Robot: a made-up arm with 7 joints. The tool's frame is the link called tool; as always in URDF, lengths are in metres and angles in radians. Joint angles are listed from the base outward. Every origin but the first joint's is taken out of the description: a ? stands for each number. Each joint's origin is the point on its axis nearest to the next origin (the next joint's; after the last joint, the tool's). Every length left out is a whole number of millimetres.
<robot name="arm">
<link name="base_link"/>
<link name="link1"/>
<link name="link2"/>
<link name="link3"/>
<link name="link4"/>
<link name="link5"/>
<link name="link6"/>
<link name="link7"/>
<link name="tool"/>
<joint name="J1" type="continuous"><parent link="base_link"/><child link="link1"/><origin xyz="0.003 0.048 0.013" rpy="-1.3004 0.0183 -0.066"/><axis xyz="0 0 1"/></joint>
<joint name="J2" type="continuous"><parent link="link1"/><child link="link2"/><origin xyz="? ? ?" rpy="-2.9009 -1.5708 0"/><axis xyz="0 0 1"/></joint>
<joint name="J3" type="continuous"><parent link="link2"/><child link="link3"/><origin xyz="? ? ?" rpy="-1.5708 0 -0.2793"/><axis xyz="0 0 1"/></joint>
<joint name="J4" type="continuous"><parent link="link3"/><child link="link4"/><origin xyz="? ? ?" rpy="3.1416 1.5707 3.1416"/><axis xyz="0 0 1"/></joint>
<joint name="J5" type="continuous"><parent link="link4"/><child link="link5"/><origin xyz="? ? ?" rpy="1.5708 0 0"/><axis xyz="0 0 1"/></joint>
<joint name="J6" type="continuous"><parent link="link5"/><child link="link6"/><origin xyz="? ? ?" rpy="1.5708 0 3.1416"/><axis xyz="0 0 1"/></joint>
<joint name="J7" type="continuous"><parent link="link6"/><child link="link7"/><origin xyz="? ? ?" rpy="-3.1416 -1.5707 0"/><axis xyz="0 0 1"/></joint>
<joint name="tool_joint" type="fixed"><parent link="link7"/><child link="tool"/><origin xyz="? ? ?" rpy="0 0 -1.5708"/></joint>
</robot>
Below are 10 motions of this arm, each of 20 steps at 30 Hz.
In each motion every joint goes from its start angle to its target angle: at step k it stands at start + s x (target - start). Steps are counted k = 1, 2, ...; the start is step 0. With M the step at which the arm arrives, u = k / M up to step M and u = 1 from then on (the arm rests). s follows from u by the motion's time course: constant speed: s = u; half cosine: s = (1 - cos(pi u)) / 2; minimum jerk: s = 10 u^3 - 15 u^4 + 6 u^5.
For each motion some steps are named. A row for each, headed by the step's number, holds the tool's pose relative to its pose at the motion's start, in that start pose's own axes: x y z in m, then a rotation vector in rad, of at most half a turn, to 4 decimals.
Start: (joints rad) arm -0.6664 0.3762 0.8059 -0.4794 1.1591 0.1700 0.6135
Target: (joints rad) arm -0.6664 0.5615 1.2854 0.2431 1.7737 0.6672 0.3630
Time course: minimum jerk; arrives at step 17
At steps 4, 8, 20:
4: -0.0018 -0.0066 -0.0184 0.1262 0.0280 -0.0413
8: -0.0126 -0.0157 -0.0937 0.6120 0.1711 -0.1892
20: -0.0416 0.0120 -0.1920 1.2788 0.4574 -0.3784

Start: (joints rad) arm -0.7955 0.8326 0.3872 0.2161 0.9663 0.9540 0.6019
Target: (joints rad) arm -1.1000 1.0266 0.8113 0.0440 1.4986 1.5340 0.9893
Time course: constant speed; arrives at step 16
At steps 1, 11, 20:
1: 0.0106 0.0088 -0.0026 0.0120 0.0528 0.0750
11: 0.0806 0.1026 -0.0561 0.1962 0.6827 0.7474
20: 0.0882 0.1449 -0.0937 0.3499 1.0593 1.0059

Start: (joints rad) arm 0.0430 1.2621 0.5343 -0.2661 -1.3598 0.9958 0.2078
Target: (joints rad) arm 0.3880 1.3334 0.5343 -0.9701 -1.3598 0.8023 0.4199
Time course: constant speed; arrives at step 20
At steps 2, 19, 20:
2: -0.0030 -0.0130 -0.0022 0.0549 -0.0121 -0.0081
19: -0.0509 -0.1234 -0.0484 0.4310 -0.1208 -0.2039
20: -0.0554 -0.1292 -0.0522 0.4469 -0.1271 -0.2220

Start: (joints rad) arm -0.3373 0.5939 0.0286 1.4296 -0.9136 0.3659 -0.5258
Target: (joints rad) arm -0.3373 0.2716 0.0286 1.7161 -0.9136 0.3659 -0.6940
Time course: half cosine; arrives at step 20
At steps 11, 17, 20:
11: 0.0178 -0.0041 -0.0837 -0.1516 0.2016 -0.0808
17: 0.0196 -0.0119 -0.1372 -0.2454 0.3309 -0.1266
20: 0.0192 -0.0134 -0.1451 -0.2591 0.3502 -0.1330

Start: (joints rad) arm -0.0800 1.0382 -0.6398 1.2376 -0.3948 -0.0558 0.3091
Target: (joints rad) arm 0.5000 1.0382 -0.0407 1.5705 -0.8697 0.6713 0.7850
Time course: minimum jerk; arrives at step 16
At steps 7, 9, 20:
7: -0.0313 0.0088 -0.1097 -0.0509 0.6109 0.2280
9: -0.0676 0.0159 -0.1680 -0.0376 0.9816 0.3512
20: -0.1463 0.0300 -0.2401 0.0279 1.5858 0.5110

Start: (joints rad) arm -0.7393 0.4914 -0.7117 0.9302 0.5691 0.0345 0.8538
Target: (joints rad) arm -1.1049 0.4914 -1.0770 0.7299 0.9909 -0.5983 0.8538
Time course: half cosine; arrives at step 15
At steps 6, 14, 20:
6: 0.0283 0.0223 0.0532 -0.0692 -0.4384 0.0781
14: 0.0344 0.0606 0.1317 -0.0788 -1.2473 0.0787
20: 0.0341 0.0611 0.1327 -0.0774 -1.2607 0.0769

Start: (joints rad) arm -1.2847 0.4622 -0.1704 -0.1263 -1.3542 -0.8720 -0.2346
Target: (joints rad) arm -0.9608 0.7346 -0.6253 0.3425 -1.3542 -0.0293 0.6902
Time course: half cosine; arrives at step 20
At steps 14, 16, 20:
14: -0.1863 0.0855 -0.0130 0.6218 1.2015 1.0562
16: -0.2169 0.0923 0.0022 0.7770 1.3481 1.1917
20: -0.2426 0.0963 0.0187 0.9253 1.4697 1.3010

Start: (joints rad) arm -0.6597 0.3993 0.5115 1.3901 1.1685 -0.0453 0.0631
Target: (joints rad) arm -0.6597 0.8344 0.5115 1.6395 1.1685 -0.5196 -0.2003
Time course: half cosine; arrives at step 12
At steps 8, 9, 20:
8: -0.0154 0.0623 -0.0689 0.0463 -0.0831 -0.1184
9: -0.0198 0.0709 -0.0777 0.0522 -0.0938 -0.1345
20: -0.0272 0.0830 -0.0898 0.0604 -0.1089 -0.1569

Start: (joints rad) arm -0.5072 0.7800 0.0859 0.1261 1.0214 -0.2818 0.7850
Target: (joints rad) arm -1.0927 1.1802 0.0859 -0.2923 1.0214 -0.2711 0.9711
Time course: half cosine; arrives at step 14
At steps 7, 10, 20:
7: 0.1117 0.0899 0.0100 0.1355 -0.2867 0.5120
10: 0.1519 0.1591 0.0304 0.2301 -0.4733 0.8125
20: 0.1645 0.2013 0.0466 0.2924 -0.5902 0.9843

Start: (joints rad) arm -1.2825 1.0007 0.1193 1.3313 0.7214 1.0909 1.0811
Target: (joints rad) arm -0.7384 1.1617 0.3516 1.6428 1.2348 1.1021 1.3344
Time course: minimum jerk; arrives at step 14
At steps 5, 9, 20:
5: 0.0098 -0.0340 -0.0390 0.2076 -0.0706 0.1728
9: 0.0379 -0.0766 -0.1248 0.6038 -0.2924 0.5066
20: 0.0542 -0.0848 -0.1656 0.7787 -0.4342 0.6518

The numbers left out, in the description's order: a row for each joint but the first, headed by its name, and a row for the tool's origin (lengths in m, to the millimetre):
J2: -0.004 0.018 0
J3: -0.036 -0.148 0
J4: 0.002 -0.011 0
J5: 0.012 -0.177 0
J6: 0 0 0
J7: 0 0.073 0
tool: 0 0 0

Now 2 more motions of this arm.
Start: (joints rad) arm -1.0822 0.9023 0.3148 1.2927 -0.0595 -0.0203 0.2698
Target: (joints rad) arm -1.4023 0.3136 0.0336 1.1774 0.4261 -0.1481 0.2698
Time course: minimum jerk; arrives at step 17
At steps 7, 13, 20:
7: -0.0303 -0.0852 0.0249 0.0915 -0.1548 -0.2229
13: -0.1288 -0.2053 0.0923 0.1950 -0.5536 -0.5741
20: -0.1491 -0.2195 0.1040 0.2049 -0.6289 -0.6222

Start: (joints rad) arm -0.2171 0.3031 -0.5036 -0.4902 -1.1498 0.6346 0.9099
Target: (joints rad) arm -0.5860 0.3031 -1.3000 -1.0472 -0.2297 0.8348 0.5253
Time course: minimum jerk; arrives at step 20
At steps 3, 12, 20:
3: -0.0030 -0.0050 -0.0013 0.0316 -0.0170 -0.0231
12: -0.0964 -0.0778 -0.0428 0.6864 -0.4583 -0.5801
20: -0.1447 -0.0804 -0.0602 0.9054 -0.6694 -0.8259

